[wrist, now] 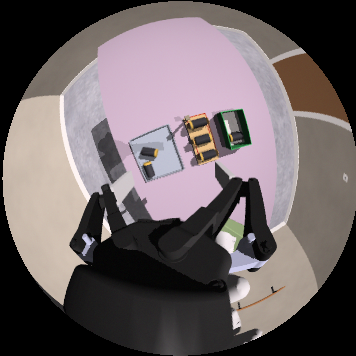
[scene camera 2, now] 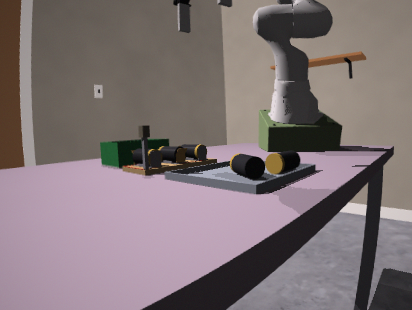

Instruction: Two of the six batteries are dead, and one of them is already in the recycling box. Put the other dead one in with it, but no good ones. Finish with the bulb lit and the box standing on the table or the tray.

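Note:
My gripper (scene camera 2: 204,11) (wrist: 171,172) is open and empty, high above the table. A green box (scene camera 2: 117,154) (wrist: 248,126) stands on the table with one battery (wrist: 236,136) inside. Beside it is a wooden holder (scene camera 2: 135,170) (wrist: 203,131) with three black batteries in a row: one (scene camera 2: 150,158) (wrist: 199,123) nearest the bulb post, a middle one (scene camera 2: 171,154) (wrist: 202,139) and a far one (scene camera 2: 194,151) (wrist: 207,154). The bulb (scene camera 2: 144,131) on the post looks dark. A grey tray (scene camera 2: 212,184) (wrist: 171,161) holds two lying batteries, one (scene camera 2: 247,166) (wrist: 149,152) and another (scene camera 2: 283,162) (wrist: 148,170).
The pink table (scene camera 2: 100,220) (wrist: 160,75) bears the box, holder and tray, with the holder between the other two. The tray lies near a long table edge. The robot's green base (scene camera 2: 300,136) (wrist: 231,229) is at the table's far end in the scene view.

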